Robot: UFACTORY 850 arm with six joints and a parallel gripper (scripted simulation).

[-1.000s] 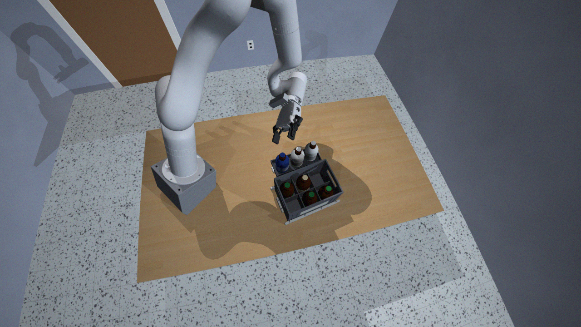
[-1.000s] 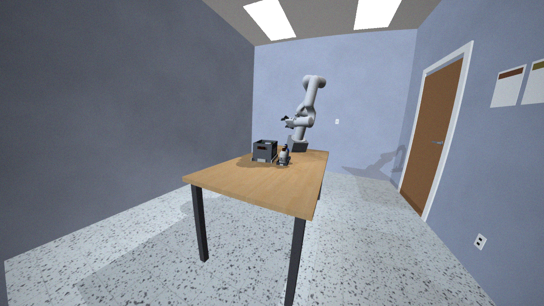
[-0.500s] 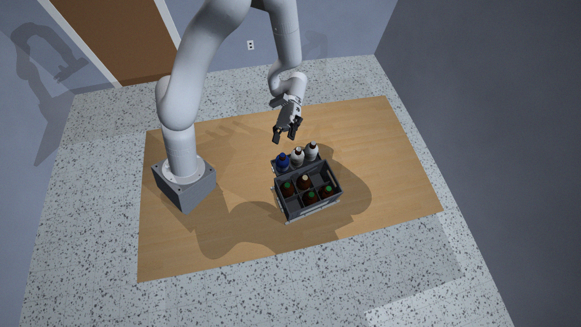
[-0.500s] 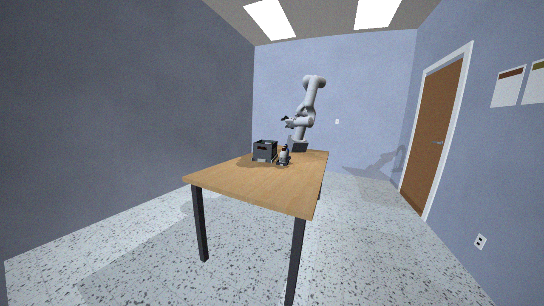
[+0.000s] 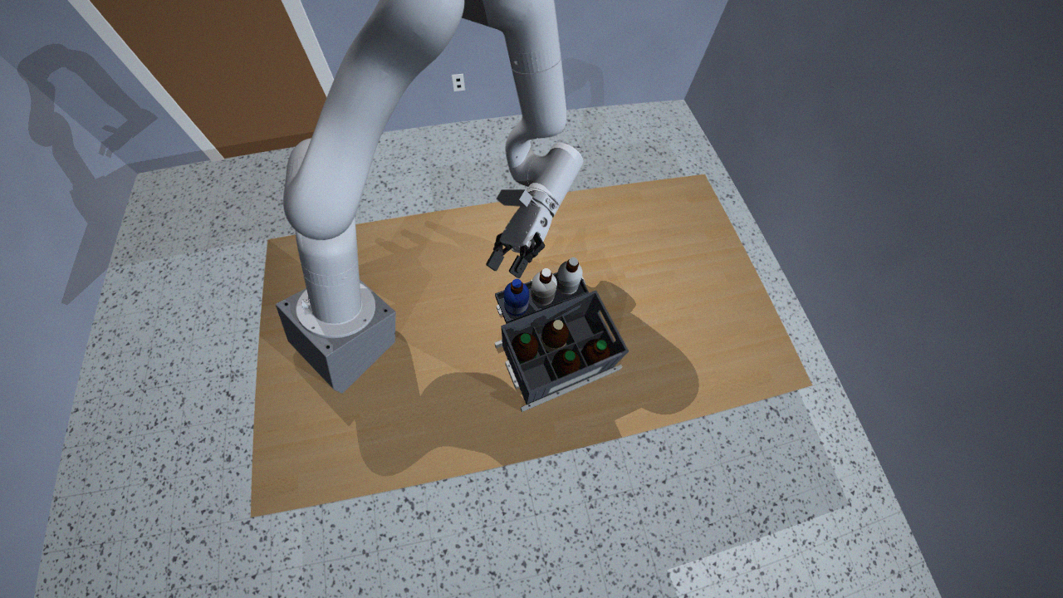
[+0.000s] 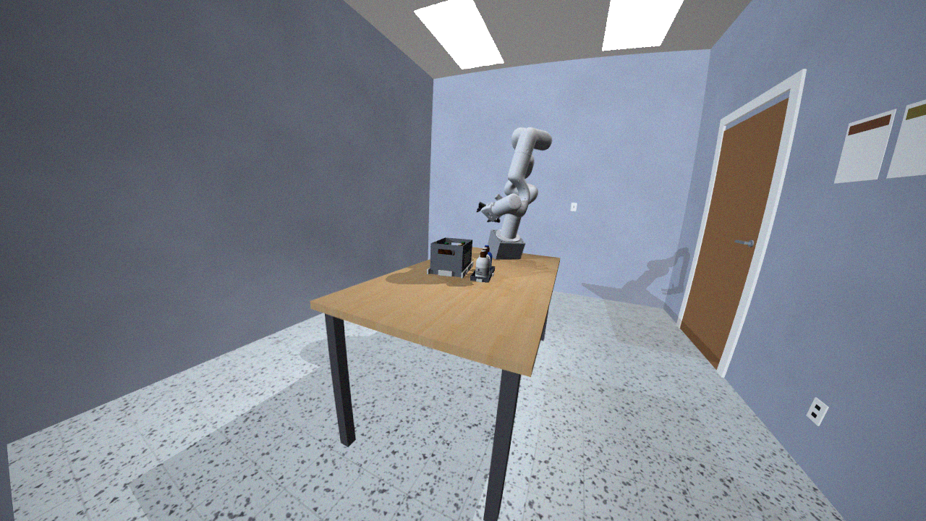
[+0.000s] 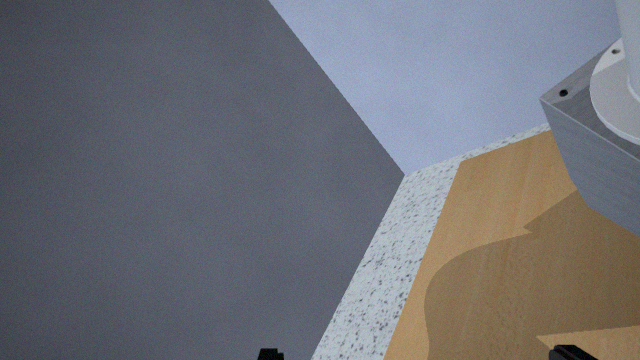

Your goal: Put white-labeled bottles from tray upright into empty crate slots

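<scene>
The blue-labeled bottle lies 50 mm ahead of my hand, 40 mm to the left of it and 250 mm below it. Also, from my hand: crate 110 mm ahead, 150 mm to the right, 250 mm below; then dark tray 130 mm ahead, 50 mm to the left, 320 mm below.
</scene>
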